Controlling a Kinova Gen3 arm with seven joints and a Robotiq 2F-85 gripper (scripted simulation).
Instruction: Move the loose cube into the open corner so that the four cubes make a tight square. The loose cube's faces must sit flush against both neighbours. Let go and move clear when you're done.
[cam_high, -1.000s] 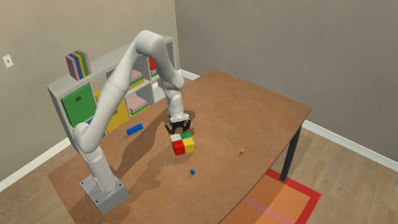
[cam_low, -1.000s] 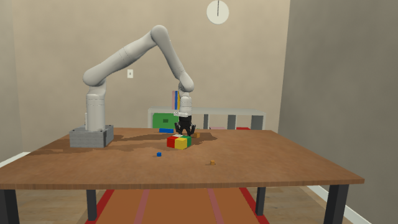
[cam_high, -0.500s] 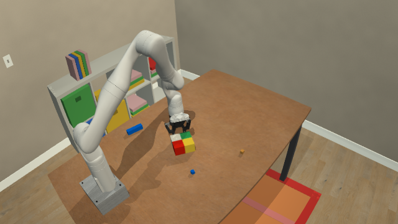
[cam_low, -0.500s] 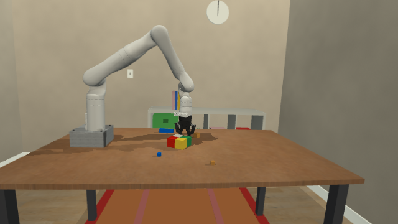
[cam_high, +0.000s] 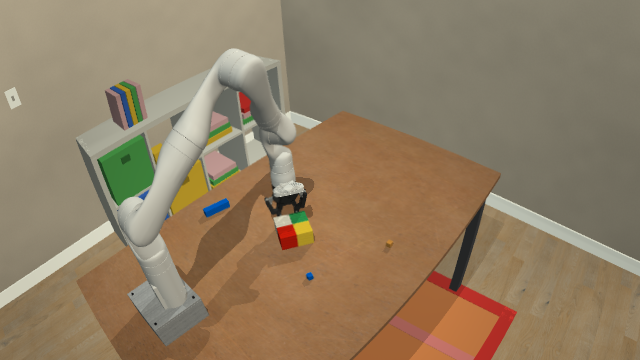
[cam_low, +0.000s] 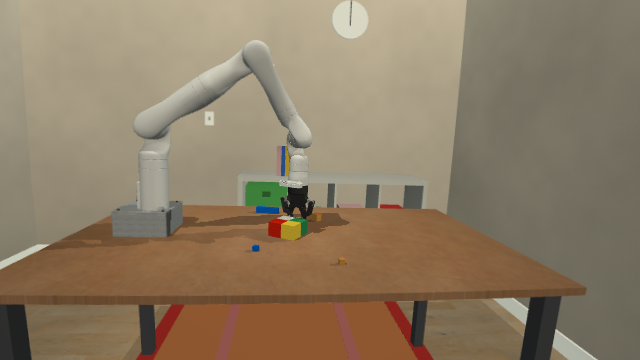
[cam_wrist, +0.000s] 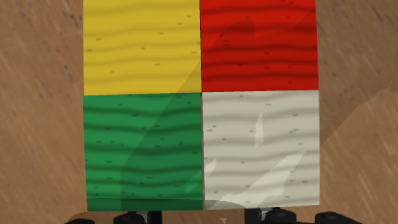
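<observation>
Now: the white cube 4 cm behind my hand, 2 cm to the right of it and 1 cm below it. From my hand the other things lie so: green cube: 4 cm to the right, 1 cm below, 1 cm ahead; red cube: 7 cm to the right, 6 cm behind, 1 cm below; yellow cube: 9 cm to the right, 1 cm below, 1 cm behind.
</observation>
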